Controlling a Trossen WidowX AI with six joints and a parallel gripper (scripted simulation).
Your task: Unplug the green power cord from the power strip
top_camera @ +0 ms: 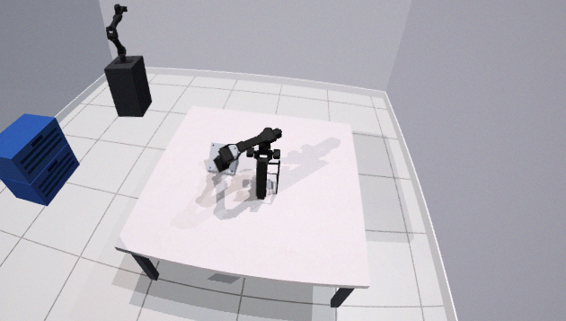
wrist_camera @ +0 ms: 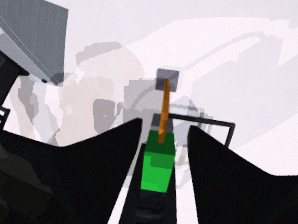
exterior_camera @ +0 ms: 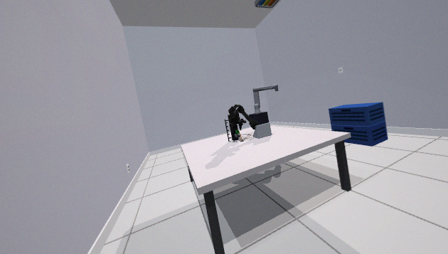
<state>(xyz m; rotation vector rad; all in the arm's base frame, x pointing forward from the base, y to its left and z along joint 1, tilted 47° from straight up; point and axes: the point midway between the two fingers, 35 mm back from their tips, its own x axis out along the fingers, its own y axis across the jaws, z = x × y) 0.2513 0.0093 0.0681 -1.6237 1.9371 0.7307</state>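
The green plug lies 6 cm to the right of my gripper tip and 1 cm below it.
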